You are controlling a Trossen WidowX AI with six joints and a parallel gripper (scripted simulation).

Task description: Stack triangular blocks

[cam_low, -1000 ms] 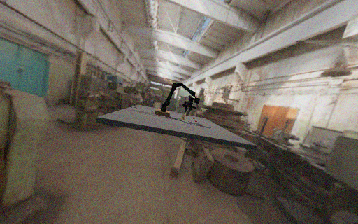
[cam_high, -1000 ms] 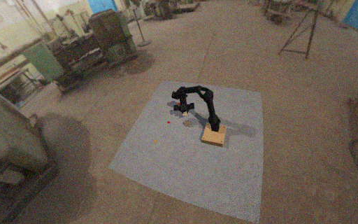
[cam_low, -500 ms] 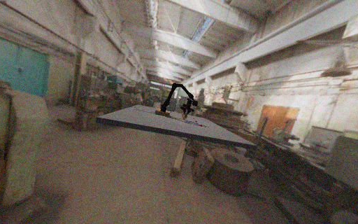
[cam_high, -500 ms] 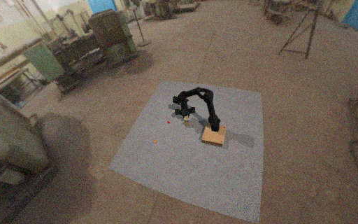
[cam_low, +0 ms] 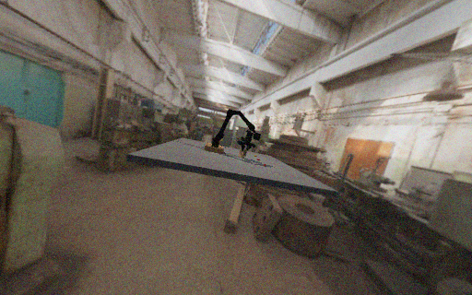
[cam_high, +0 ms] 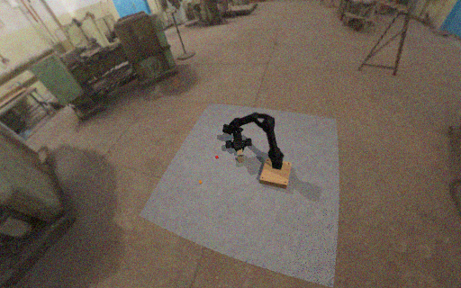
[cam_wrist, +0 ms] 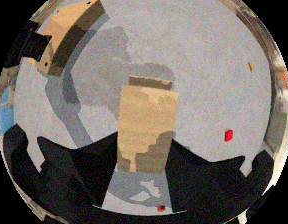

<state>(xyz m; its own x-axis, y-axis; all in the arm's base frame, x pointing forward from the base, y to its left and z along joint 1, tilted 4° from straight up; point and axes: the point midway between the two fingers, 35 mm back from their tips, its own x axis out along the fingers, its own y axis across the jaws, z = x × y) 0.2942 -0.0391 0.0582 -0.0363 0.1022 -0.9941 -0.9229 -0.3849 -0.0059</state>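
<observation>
Now: the tan triangular block 10 mm to the right of my gripper tip and 10 mm above it. Also, from my gripper tip: orange marker (300 mm to the left, 210 mm ahead, 60 mm below).
</observation>
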